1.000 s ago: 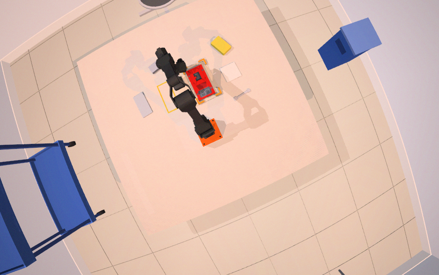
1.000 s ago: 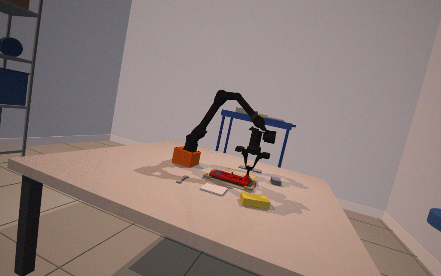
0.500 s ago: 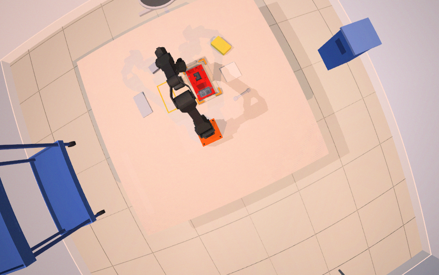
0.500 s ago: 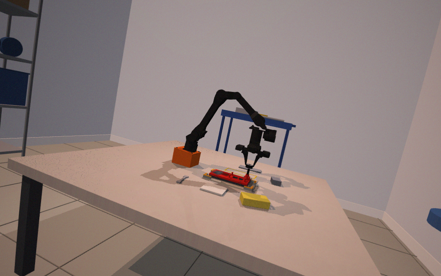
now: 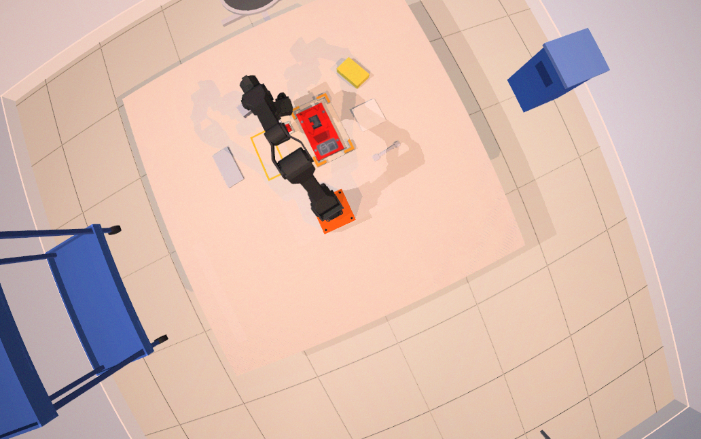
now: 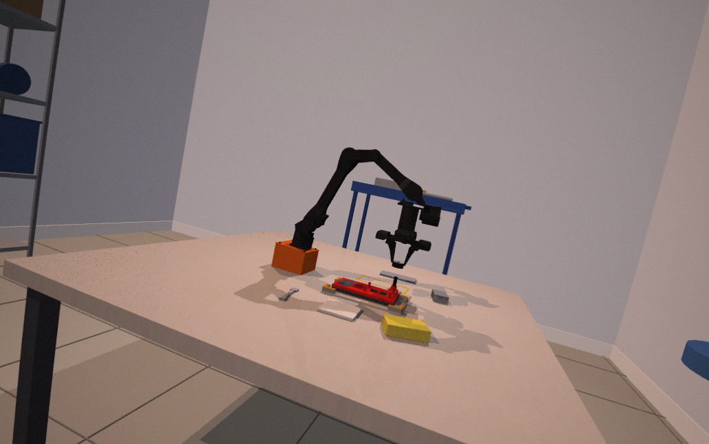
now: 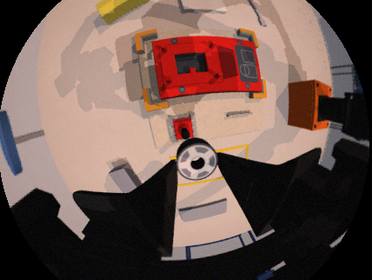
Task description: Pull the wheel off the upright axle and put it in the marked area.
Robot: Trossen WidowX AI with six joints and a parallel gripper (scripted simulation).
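My gripper tip is now 70 mm above the axle block and 10 mm to the left of it. The rest, counted from my gripper tip: yellow block: 350 mm to the right, 90 mm below, 80 mm ahead; then white plate: 320 mm to the right, 100 mm below, 100 mm behind; then grey wheel: right at my gripper tip.
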